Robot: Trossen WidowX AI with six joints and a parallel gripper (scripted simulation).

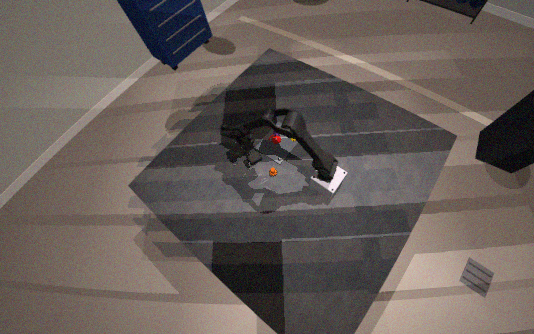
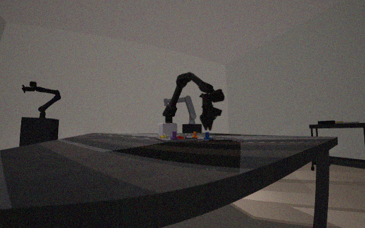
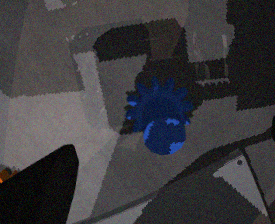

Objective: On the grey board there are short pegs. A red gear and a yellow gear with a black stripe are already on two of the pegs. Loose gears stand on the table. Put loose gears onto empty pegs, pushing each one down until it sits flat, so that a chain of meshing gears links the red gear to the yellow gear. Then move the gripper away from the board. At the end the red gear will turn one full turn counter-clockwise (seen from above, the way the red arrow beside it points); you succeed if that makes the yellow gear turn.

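The blue gear lies 3 cm below my gripper tip. The rest, counted from my gripper tip: red gear: 6 cm behind, 16 cm to the right, 3 cm below; orange gear: 14 cm behind, 2 cm to the left, 3 cm below; red arrow: 3 cm behind, 16 cm to the right, 4 cm below.
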